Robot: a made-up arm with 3 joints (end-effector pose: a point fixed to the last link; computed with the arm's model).
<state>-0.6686 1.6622 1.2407</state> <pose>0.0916 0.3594 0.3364 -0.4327 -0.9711 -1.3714</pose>
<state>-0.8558 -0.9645 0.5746</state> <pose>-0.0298 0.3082 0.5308 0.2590 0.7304 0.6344</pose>
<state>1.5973 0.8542 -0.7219</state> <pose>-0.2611 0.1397 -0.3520 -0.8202 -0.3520 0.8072</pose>
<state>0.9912 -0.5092 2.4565</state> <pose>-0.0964 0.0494 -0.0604 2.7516 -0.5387 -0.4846</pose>
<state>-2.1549 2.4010 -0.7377</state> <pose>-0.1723 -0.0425 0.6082 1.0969 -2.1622 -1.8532</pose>
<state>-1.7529 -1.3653 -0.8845</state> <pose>0.2751 -0.1844 0.4916 2.1077 1.6054 0.7444</pose>
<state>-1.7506 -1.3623 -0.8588</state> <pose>0.2720 -0.1847 0.4972 2.0903 1.5844 0.7574</pose>
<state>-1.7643 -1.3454 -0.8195</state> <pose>0.2656 -0.1953 0.5017 2.0848 1.5384 0.7861</pose>
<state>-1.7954 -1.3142 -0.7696</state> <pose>0.2558 -0.2168 0.5033 2.0938 1.4680 0.8267</pose>
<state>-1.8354 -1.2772 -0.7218</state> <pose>0.2449 -0.2428 0.5010 2.1140 1.3913 0.8661</pose>
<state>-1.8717 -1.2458 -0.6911</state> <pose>0.2366 -0.2652 0.4953 2.1396 1.3322 0.8925</pose>
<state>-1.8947 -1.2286 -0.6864</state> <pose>0.2336 -0.2783 0.4887 2.1650 1.3078 0.9027</pose>
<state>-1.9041 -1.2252 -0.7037</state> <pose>0.2355 -0.2825 0.4825 2.1876 1.3153 0.9002</pose>
